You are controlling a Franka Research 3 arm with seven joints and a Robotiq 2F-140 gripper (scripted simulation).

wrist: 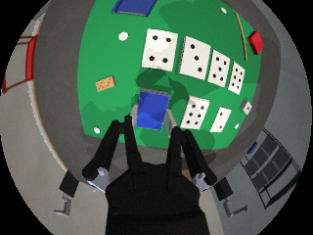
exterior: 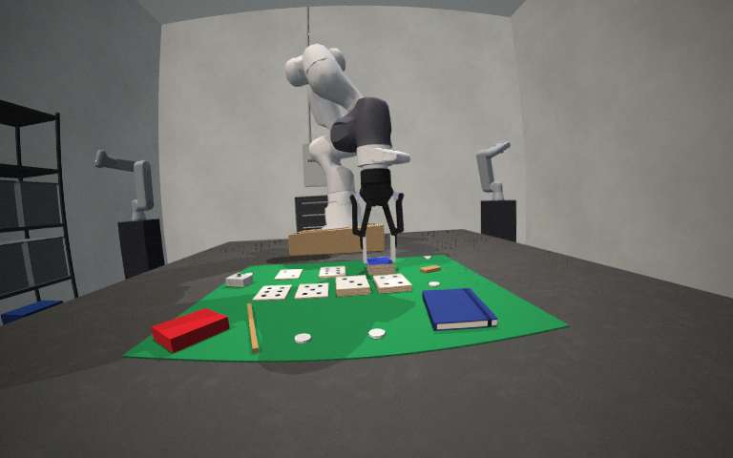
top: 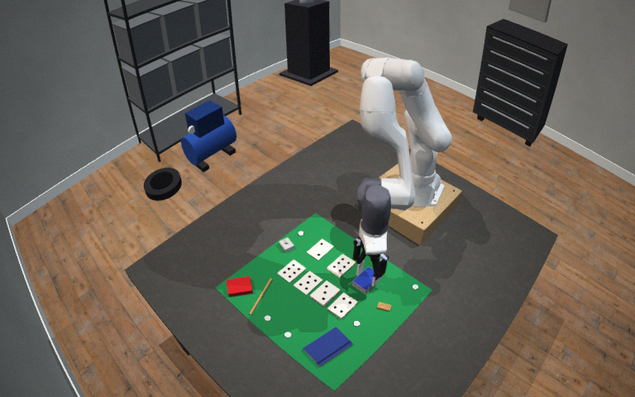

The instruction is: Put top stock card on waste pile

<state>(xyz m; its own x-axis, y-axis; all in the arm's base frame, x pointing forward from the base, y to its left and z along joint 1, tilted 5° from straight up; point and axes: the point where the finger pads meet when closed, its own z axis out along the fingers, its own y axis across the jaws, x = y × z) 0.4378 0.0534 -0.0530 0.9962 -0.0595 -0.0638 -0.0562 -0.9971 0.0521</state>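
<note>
The white card lies 10 mm behind my hand, 230 mm to the right of it and 50 mm below it. Round my hand: red block (320 mm ahead, 340 mm to the right, 40 mm below); then wooden stick (290 mm ahead, 250 mm to the right, 50 mm below); then small grey box (60 mm ahead, 340 mm to the right, 30 mm below).
</note>
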